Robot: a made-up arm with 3 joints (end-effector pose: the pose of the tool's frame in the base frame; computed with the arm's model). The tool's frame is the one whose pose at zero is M.
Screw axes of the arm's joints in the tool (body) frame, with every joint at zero. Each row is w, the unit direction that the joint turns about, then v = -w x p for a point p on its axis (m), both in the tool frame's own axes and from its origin. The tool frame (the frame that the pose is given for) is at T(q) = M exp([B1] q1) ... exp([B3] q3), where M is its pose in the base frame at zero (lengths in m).
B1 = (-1, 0, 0, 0, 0.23, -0.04)
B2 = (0, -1, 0, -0.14, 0, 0.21)
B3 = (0, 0, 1, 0.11, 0.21, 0)
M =
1 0 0 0.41
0 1 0 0.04
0 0 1 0.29
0 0 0 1
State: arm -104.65 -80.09 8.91
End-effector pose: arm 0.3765 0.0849 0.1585 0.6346 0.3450 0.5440 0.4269
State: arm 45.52 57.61 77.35
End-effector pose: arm 0.1639 0.4419 0.0303 -0.5423 -0.1350 0.6505 0.5143
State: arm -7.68 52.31 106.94
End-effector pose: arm 0.1161 0.3514 0.3197 -0.3176 -0.3101 0.7021 0.5568
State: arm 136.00 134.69 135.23
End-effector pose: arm 0.1508 -0.3117 -0.1585 0.4557 -0.1986 -0.4593 0.7362
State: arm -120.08 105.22 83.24
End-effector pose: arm 0.0297 -0.3311 0.2676 0.1298 -0.6460 -0.3132 0.6839
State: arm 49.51 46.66 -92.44
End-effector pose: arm 0.0166 0.0400 0.1666 -0.0064 -0.5264 -0.4873 0.6967
